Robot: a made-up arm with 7 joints.
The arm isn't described. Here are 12 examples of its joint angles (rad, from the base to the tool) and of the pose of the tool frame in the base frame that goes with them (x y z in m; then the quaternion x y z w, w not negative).
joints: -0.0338 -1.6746 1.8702 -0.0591 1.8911 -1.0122 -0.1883
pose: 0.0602 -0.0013 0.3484 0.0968 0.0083 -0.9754 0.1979
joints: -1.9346 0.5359 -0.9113 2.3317 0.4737 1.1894 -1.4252
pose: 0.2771 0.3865 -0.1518 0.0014 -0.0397 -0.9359 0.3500
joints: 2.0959 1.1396 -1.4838 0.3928 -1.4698 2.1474 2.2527
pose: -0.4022 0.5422 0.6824 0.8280 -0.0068 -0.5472 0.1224
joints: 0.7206 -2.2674 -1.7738 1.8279 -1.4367 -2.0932 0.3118
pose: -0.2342 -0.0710 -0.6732 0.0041 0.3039 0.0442 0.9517
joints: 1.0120 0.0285 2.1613 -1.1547 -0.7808 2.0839 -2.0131
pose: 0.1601 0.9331 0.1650 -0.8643 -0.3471 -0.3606 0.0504
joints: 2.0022 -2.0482 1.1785 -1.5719 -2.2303 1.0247 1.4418
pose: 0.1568 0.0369 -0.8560 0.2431 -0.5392 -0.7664 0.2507
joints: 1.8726 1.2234 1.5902 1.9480 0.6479 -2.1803 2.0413
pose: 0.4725 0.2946 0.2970 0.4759 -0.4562 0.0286 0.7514
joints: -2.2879 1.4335 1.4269 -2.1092 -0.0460 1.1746 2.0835
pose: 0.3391 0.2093 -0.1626 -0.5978 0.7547 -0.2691 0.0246
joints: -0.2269 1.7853 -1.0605 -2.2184 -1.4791 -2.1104 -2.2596
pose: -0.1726 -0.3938 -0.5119 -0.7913 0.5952 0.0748 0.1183
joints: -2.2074 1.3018 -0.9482 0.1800 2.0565 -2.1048 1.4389
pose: 0.6774 -0.0123 0.2111 0.9161 -0.0925 0.3887 0.0335
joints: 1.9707 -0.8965 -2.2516 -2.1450 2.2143 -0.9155 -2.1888
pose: -0.6006 0.2204 -0.1905 0.8503 0.0326 0.3359 0.4039
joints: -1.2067 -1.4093 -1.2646 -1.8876 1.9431 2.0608 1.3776
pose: 0.6455 0.5864 -0.0206 0.7231 0.2461 0.2005 0.6134
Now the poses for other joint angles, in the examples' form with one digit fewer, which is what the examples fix.
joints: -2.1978 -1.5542 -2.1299 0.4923 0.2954 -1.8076 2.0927
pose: 0.364 -0.059 0.736 0.016 -0.693 0.318 0.647
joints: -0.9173 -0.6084 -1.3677 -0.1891 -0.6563 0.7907 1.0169
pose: 0.548 0.355 0.255 -0.177 -0.928 0.174 0.279
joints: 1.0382 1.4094 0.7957 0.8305 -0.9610 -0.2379 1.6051
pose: 0.072 -0.101 0.236 0.091 0.035 0.838 0.536
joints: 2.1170 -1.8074 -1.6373 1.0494 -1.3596 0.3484 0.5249
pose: -0.450 0.127 0.601 -0.945 0.201 -0.115 0.232
